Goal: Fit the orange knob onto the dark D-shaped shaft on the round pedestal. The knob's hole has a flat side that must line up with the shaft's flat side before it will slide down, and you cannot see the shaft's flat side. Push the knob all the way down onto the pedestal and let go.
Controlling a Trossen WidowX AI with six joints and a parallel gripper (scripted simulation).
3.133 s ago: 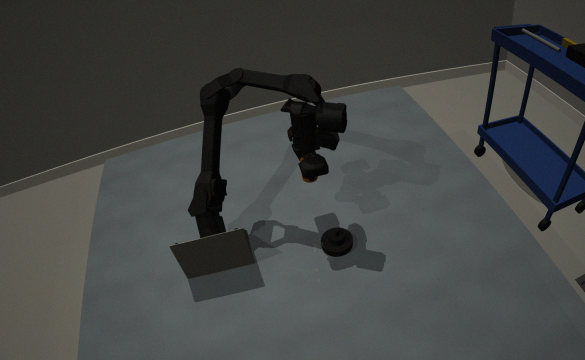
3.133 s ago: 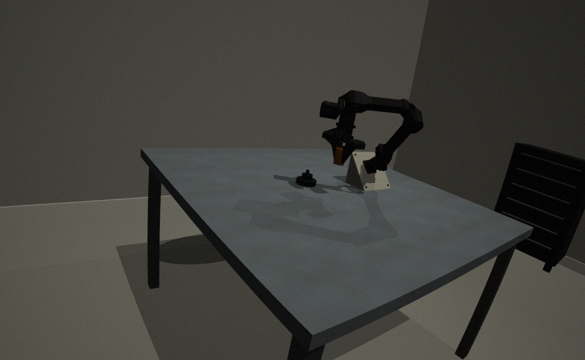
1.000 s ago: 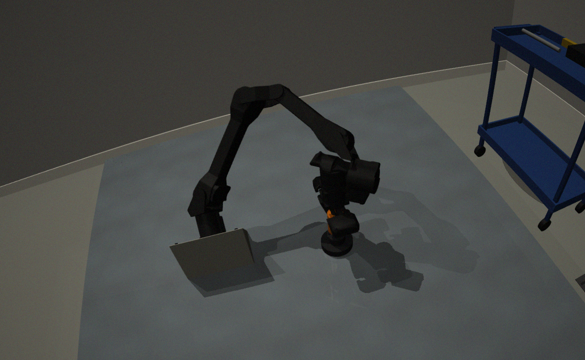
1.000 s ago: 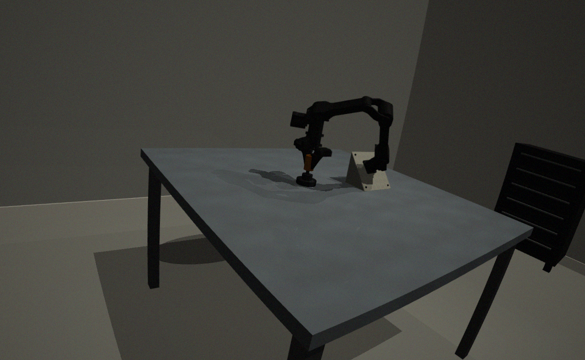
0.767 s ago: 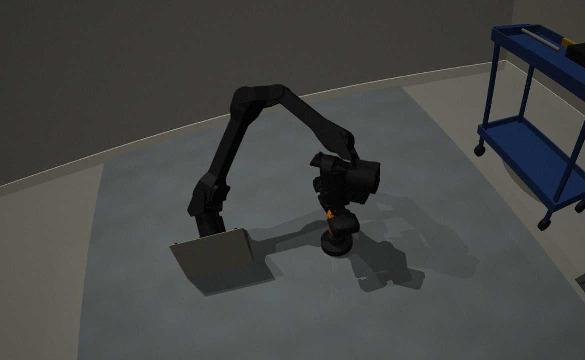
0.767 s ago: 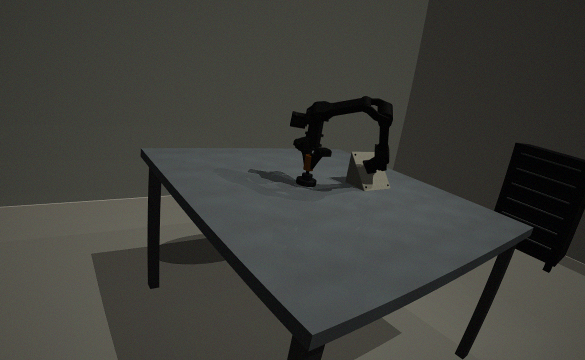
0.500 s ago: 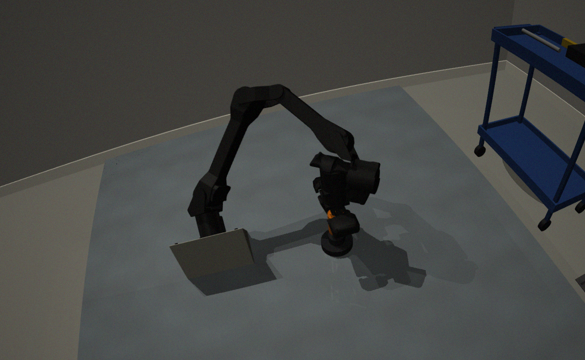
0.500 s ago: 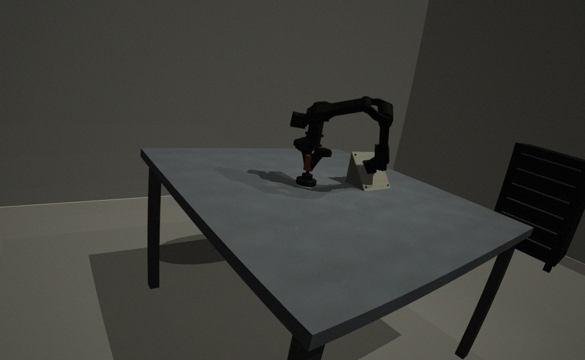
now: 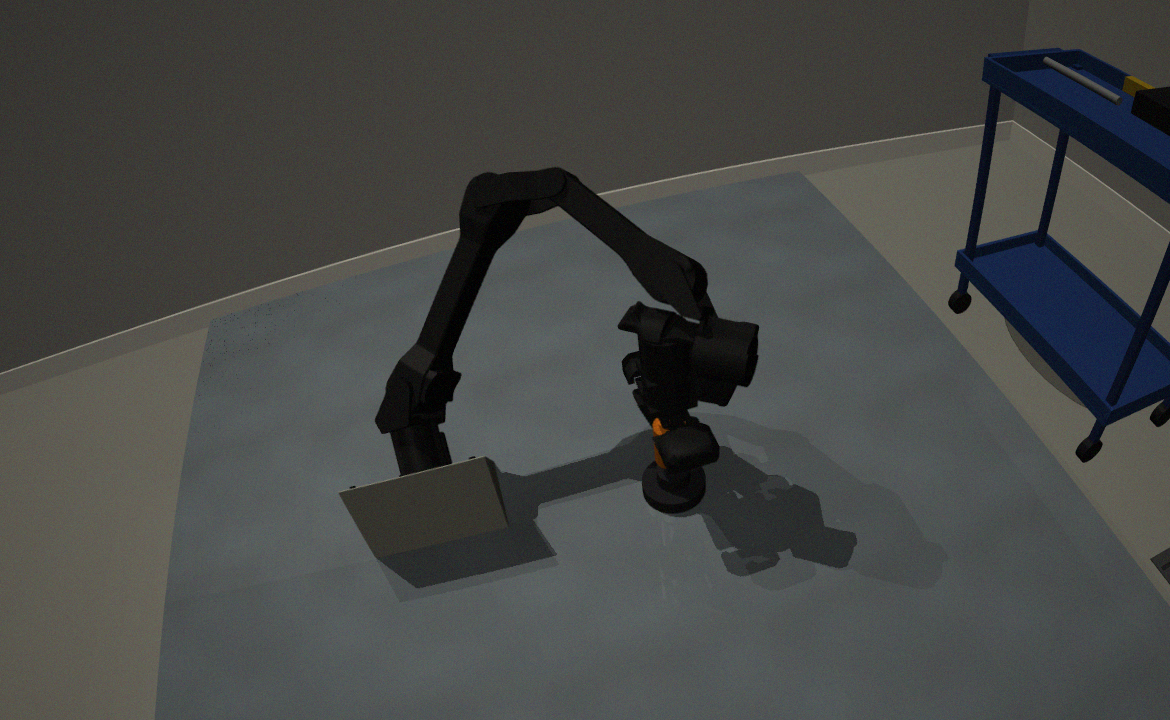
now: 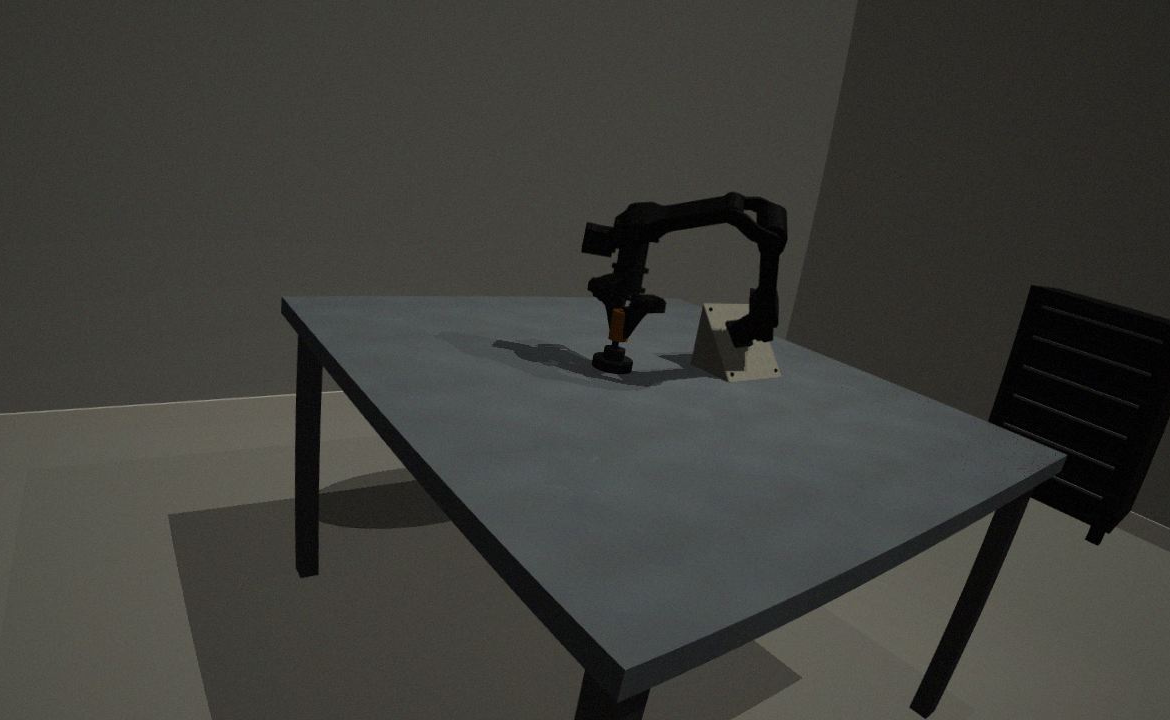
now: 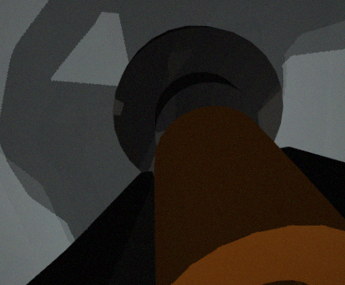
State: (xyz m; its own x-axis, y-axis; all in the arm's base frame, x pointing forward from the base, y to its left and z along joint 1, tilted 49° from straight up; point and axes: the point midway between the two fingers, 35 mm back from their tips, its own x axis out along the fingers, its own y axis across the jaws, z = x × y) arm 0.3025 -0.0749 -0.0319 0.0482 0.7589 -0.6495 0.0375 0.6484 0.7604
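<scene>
Right now my gripper tip is 2 cm below the orange knob. The rest, counted from my gripper tip: dark round pedestal 4 cm below.
</scene>
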